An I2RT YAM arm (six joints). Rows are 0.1 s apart.
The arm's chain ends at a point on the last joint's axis. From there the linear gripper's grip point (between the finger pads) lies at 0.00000 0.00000 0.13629 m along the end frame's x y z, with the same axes.
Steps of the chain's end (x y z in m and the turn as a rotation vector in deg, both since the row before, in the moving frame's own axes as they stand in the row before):
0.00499 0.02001 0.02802 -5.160 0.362 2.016
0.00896 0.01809 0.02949 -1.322 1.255 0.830
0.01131 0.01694 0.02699 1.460 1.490 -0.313
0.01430 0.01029 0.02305 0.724 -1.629 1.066
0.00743 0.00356 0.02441 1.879 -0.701 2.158
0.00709 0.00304 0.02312 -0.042 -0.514 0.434
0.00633 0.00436 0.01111 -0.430 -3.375 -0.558
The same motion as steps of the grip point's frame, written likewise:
0.00563 0.03228 0.02747 -5.160 0.362 2.016
0.01192 0.02126 0.02942 -1.322 1.255 0.830
0.01484 0.01346 0.02690 1.460 1.490 -0.313
0.01044 0.00853 0.02298 0.724 -1.629 1.066
0.00585 -0.00094 0.02433 1.879 -0.701 2.158
0.00587 0.00314 0.02311 -0.042 -0.514 0.434
-0.00169 0.00542 0.01087 -0.430 -3.375 -0.558

